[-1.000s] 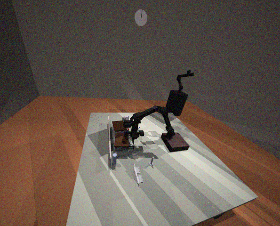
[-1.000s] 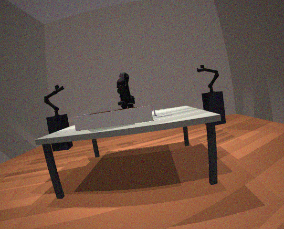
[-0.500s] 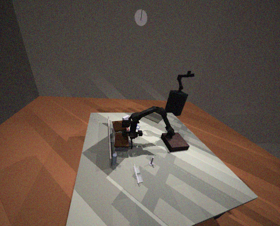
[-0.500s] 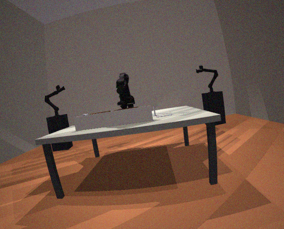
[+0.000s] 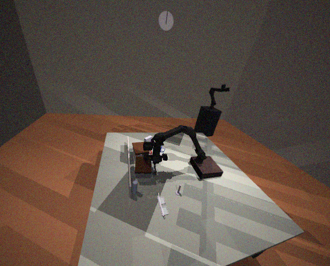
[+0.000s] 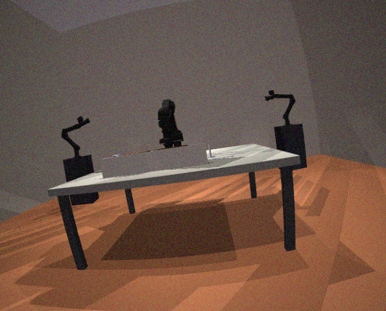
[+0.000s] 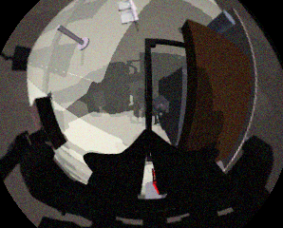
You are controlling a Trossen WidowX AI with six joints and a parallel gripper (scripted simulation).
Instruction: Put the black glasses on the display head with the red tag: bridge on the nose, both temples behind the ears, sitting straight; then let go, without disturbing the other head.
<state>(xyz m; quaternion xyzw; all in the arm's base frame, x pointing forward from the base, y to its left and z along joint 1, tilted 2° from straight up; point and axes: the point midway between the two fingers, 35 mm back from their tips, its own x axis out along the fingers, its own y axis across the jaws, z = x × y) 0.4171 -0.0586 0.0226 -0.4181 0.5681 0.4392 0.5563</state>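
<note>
My gripper tip is 5 cm short of the glasses, 2 cm to the right of it and 1 cm below it. From my gripper tip the other things lie so: head: 7 cm ahead, 2 cm to the left, 1 cm below; white panel: 19 cm ahead, 11 cm to the right, 1 cm below; stand: 10 cm behind, 25 cm to the left, 4 cm below.
</note>
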